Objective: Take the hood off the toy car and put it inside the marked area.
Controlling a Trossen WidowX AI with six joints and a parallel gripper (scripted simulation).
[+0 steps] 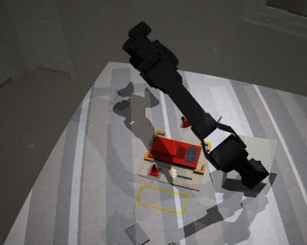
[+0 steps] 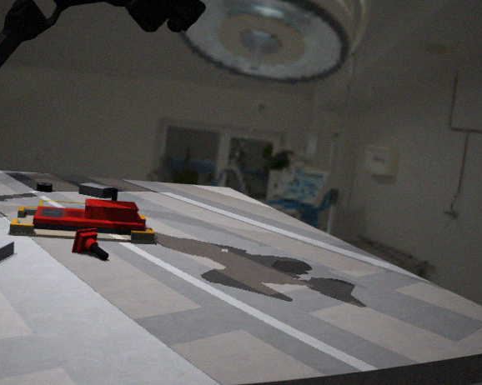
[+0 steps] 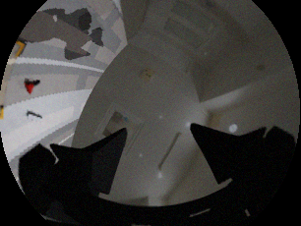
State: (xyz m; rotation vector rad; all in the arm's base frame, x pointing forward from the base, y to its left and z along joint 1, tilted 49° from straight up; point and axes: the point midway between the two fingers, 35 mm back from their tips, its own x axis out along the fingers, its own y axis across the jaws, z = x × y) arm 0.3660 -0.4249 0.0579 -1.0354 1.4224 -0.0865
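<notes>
My gripper tip is 41 cm above the red hood, 16 cm to the right of it and 7 cm past it. From my gripper tip the other things lie so: dark disc 56 cm to the left, 44 cm below, 16 cm behind; grey engine block 42 cm below, 16 cm to the left, 6 cm behind; grey bar 44 cm below, 27 cm behind, 5 cm to the right.
</notes>
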